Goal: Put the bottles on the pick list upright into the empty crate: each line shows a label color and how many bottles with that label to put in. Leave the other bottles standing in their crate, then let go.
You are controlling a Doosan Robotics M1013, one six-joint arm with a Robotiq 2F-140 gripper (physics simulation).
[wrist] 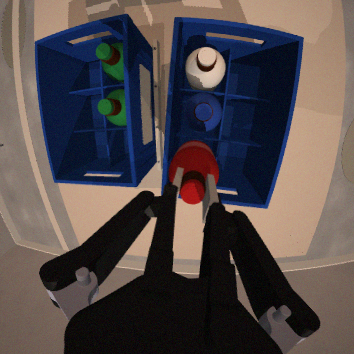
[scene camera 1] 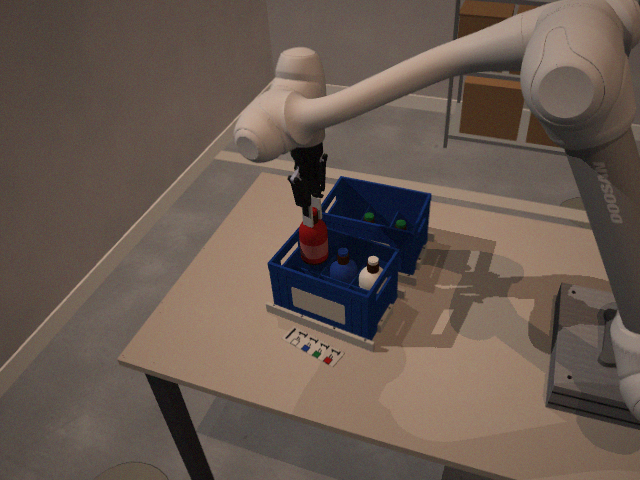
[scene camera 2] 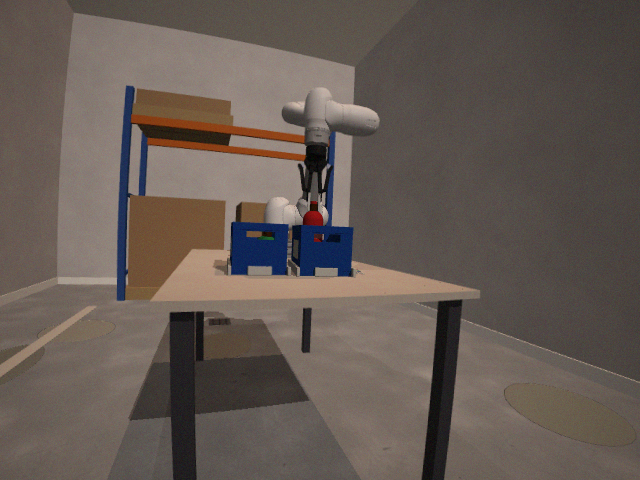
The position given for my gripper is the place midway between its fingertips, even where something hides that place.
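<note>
My gripper (scene camera 1: 312, 221) is visible, with further points on it at (wrist: 192, 180) and (scene camera 2: 313, 211). I see a red bottle (scene camera 1: 313, 241), (wrist: 196, 158), together with a blue bottle (wrist: 201, 111) and a pick list (scene camera 1: 315, 347).
</note>
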